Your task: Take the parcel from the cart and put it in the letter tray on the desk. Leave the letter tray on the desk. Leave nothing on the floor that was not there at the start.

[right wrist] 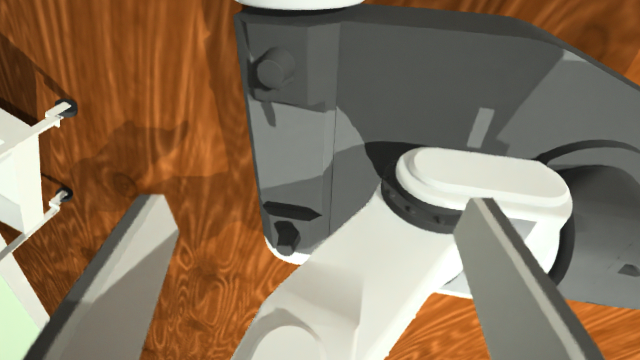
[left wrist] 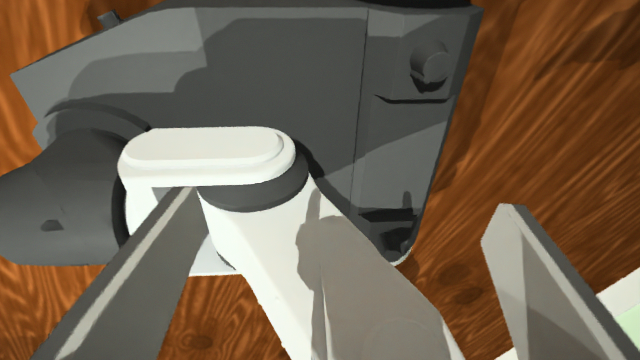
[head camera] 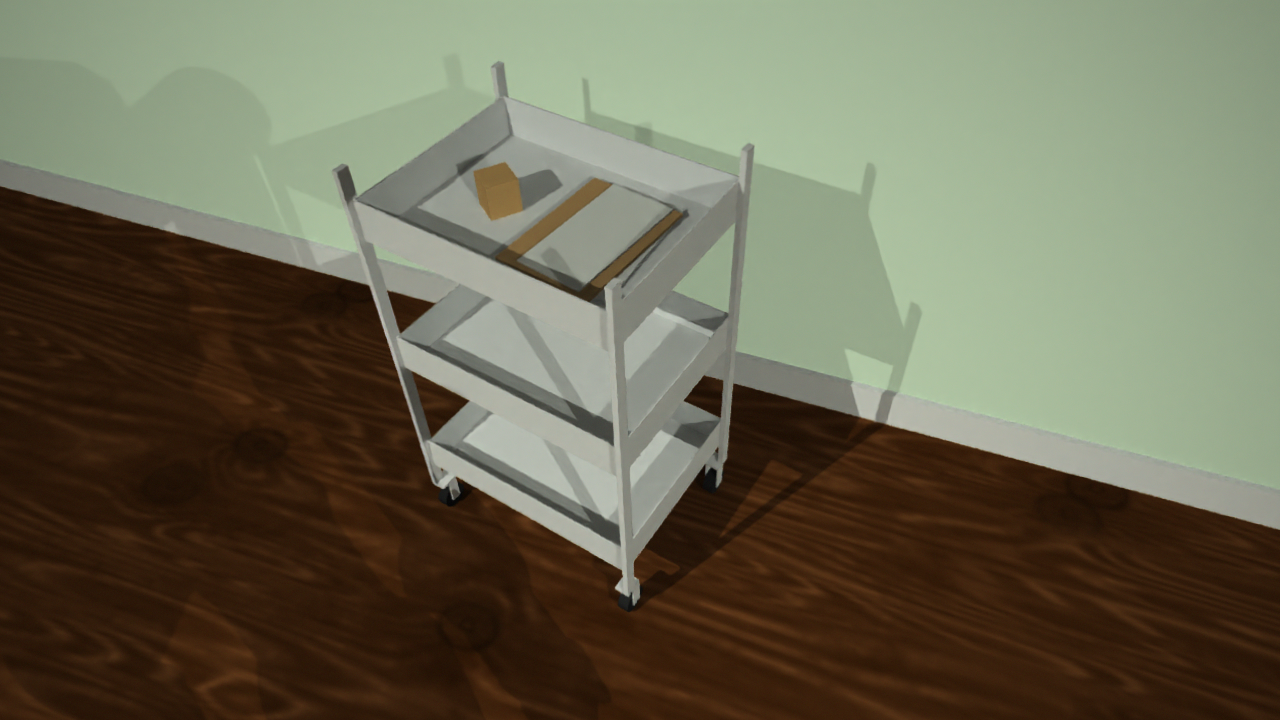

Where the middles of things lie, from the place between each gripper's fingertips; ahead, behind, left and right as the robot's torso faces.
My right hand is 1000 mm short of the flat brown item [head camera: 509, 256], 350 mm to the right of it and 130 mm below it. The rest, counted from my right hand: brown cardboard parcel [head camera: 498, 189] (1080 mm ahead, 490 mm to the left, 150 mm above).
Now: left hand 103 cm short of the flat brown item, 13 cm to the left of it and 13 cm below it. Round my left hand: brown cardboard parcel 111 cm ahead, 1 cm to the left, 16 cm above.
